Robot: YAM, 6 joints.
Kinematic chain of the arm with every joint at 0, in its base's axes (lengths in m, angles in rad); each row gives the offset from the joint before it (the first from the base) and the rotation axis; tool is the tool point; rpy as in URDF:
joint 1: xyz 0 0 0.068 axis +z
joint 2: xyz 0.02 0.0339 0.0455 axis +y
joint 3: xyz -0.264 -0.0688 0 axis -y
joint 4: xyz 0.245 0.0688 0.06 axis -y
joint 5: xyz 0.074 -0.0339 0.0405 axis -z
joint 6: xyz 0.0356 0 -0.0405 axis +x
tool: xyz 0 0 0 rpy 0 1.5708 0
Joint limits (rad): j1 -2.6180..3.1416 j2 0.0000..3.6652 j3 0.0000..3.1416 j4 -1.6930..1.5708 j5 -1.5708..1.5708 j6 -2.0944..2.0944
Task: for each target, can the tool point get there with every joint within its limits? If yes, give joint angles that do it. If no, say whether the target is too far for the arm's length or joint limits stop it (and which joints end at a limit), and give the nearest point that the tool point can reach.
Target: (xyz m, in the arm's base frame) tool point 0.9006 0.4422 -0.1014
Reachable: no: too far | nearest point 0.5668 0.2783 -0.0201 | short by 0.381 m
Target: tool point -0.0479 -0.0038 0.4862
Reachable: yes | joints 0.1942 0.3009 0.8912 0.8498 -0.1563 1.6176
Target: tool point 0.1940 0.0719 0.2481
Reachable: yes | joints 0.2329 1.3388 1.0064 -1.2903 -0.7842 1.7364
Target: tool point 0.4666 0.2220 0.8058
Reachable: no: too far | nearest point 0.3475 0.1653 0.6220 | short by 0.226 m
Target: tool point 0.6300 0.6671 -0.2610
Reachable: no: too far | nearest point 0.4103 0.4345 -0.1275 | short by 0.347 m
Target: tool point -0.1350 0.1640 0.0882
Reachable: yes | joints 2.4116 1.6055 0.3806 0.1359 1.1327 -0.0009
